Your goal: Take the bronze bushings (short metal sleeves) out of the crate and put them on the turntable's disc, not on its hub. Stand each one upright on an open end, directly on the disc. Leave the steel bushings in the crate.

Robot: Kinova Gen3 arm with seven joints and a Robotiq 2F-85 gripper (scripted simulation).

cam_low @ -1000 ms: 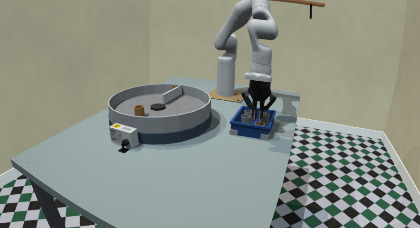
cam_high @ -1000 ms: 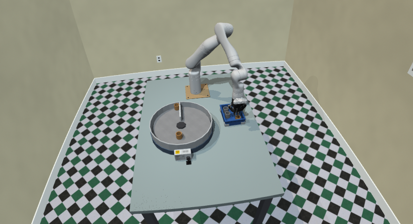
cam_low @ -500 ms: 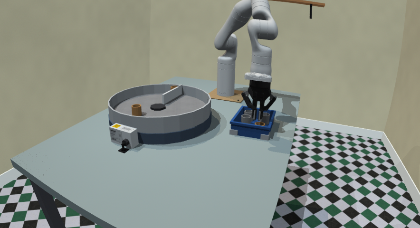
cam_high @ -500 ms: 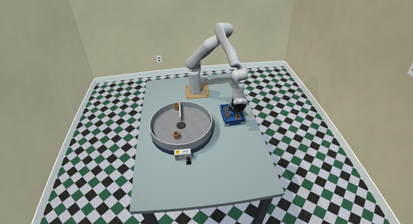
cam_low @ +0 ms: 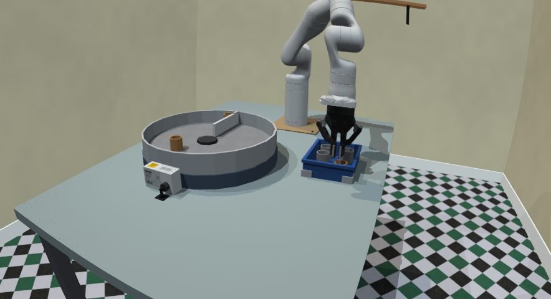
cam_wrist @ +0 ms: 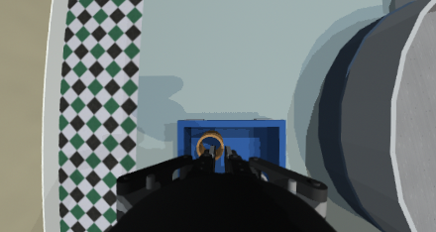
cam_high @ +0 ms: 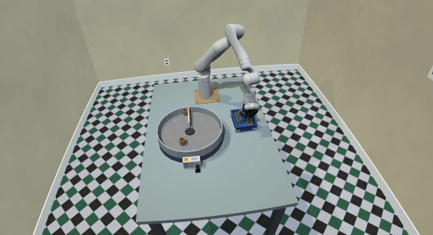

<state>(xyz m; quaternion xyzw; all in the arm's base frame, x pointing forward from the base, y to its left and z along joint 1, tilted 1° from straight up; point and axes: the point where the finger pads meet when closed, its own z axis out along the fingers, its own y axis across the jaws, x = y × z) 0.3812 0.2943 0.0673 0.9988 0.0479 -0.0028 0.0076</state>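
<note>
The blue crate is 50 mm below my hand, 50 mm behind it and 20 mm to the right of it. From my hand the other things lie so: turntable disc (380 mm to the right, 80 mm ahead, 20 mm below).
</note>
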